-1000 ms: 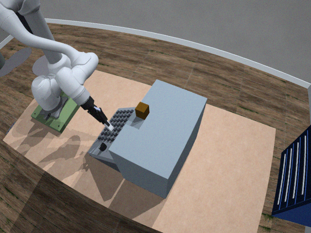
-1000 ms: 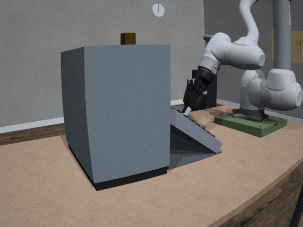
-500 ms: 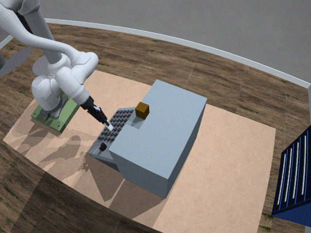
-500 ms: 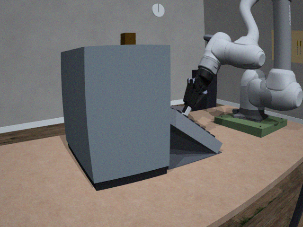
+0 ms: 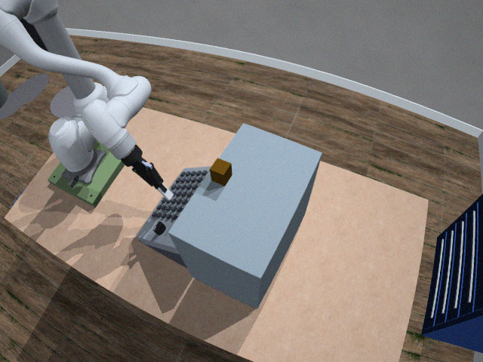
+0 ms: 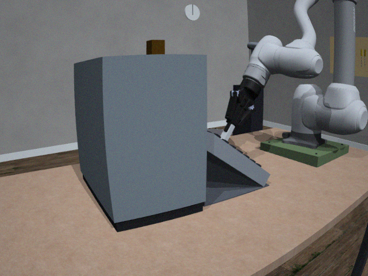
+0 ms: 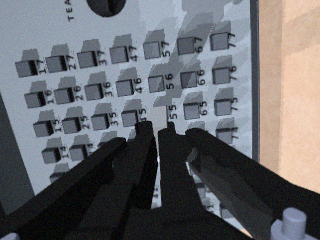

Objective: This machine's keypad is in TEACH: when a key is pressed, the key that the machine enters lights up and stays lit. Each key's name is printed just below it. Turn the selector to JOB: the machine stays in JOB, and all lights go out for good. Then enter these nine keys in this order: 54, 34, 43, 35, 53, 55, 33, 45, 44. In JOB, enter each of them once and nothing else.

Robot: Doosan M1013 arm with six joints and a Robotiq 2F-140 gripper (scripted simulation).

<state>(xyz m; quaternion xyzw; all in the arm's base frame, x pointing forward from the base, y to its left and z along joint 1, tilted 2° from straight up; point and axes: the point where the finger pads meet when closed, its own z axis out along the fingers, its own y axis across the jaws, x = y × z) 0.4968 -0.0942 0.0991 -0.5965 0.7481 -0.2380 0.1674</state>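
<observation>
Right now the key is 70 mm ahead of my hand, 50 mm to the left of it and 20 mm below it. The rest, counted from my hand: black selector knob 140 mm to the right, 20 mm ahead, 10 mm below.
</observation>
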